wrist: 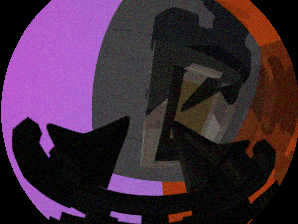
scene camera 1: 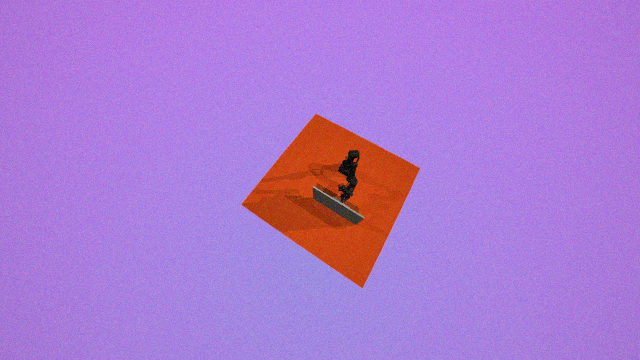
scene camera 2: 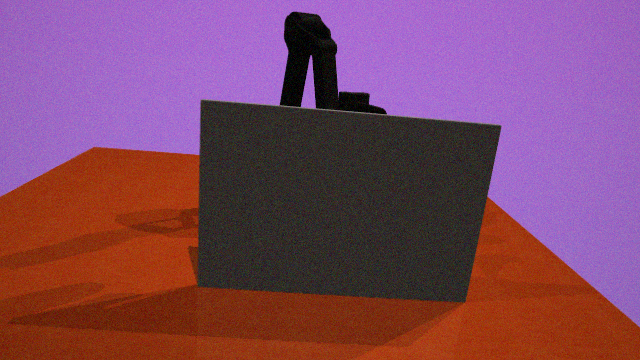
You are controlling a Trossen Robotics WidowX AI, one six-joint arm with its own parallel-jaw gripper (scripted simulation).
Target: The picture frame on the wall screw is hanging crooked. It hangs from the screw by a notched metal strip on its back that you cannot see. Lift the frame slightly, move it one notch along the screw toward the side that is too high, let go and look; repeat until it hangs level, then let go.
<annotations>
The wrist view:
my gripper: 151, 122
grey wall panel: 120, 85
</annotations>
